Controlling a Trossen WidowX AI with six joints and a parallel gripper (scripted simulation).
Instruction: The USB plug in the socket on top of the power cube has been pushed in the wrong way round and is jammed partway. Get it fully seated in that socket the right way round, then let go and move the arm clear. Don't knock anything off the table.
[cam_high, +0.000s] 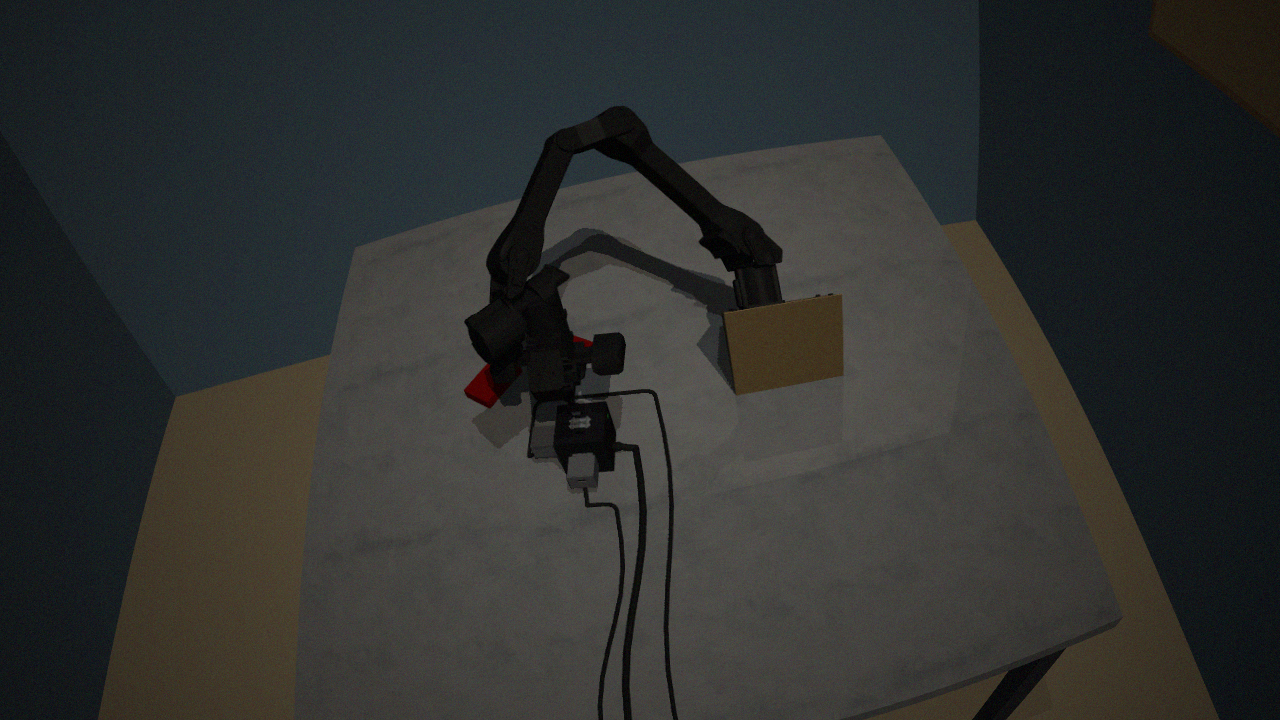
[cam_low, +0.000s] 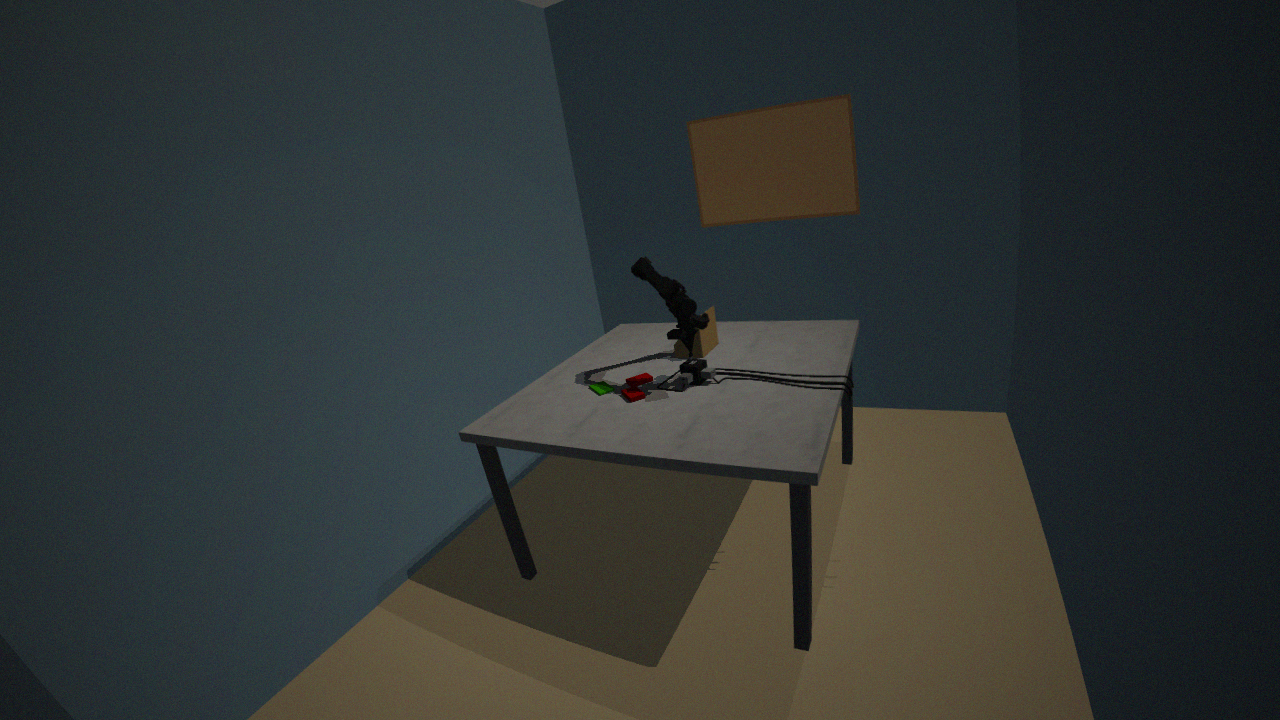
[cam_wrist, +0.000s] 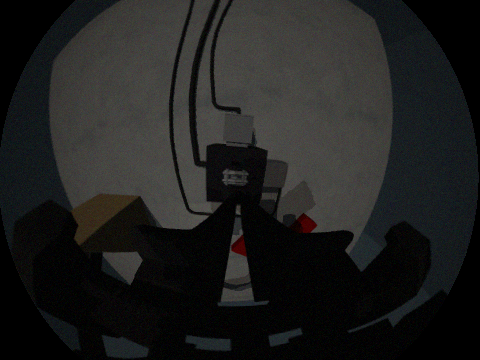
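The USB plug lies 2 cm below my gripper tip. From my gripper tip the other things lie so: green block (11 cm ahead, 36 cm to the right, 12 cm below); then socket (6 cm below).
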